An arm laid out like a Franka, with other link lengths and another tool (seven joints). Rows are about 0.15 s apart.
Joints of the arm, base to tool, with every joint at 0 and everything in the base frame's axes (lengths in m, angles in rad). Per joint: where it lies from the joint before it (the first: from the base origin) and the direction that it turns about. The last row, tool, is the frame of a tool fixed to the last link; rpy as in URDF.
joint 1: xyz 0.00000 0.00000 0.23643 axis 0 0 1
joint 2: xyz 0.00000 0.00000 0.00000 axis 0 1 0
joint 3: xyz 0.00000 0.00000 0.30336 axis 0 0 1
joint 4: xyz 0.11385 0.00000 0.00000 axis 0 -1 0
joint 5: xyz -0.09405 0.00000 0.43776 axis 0 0 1
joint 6: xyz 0.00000 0.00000 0.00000 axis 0 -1 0
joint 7: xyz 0.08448 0.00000 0.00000 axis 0 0 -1
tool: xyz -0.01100 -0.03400 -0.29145 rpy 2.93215 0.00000 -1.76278
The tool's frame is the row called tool.
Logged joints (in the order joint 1, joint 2, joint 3, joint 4, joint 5, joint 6, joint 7), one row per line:
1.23, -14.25, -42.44, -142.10, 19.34, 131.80, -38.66
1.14, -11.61, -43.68, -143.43, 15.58, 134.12, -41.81
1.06, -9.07, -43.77, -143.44, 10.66, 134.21, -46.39
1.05, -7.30, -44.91, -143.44, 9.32, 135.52, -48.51
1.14, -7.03, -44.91, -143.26, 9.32, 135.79, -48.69
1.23, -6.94, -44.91, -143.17, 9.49, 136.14, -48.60
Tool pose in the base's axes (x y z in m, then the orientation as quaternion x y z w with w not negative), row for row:
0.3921, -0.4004, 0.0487, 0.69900, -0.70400, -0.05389, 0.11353
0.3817, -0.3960, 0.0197, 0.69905, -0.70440, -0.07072, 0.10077
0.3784, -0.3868, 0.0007, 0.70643, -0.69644, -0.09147, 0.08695
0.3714, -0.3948, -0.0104, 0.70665, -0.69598, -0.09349, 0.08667
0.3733, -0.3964, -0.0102, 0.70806, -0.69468, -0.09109, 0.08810
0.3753, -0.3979, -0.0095, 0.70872, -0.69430, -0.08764, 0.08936
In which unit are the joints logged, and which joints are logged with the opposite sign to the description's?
The joints are logged in degrees. Opposite sign: joint 5.
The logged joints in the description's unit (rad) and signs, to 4 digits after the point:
0.0215, -0.2487, -0.7407, -2.4801, -0.3375, 2.3003, -0.6747
0.0199, -0.2026, -0.7624, -2.5033, -0.2719, 2.3408, -0.7297
0.0185, -0.1583, -0.7639, -2.5035, -0.1861, 2.3424, -0.8097
0.0183, -0.1274, -0.7838, -2.5035, -0.1627, 2.3653, -0.8467
0.0199, -0.1227, -0.7838, -2.5004, -0.1627, 2.3700, -0.8498
0.0215, -0.1211, -0.7838, -2.4988, -0.1656, 2.3761, -0.8482

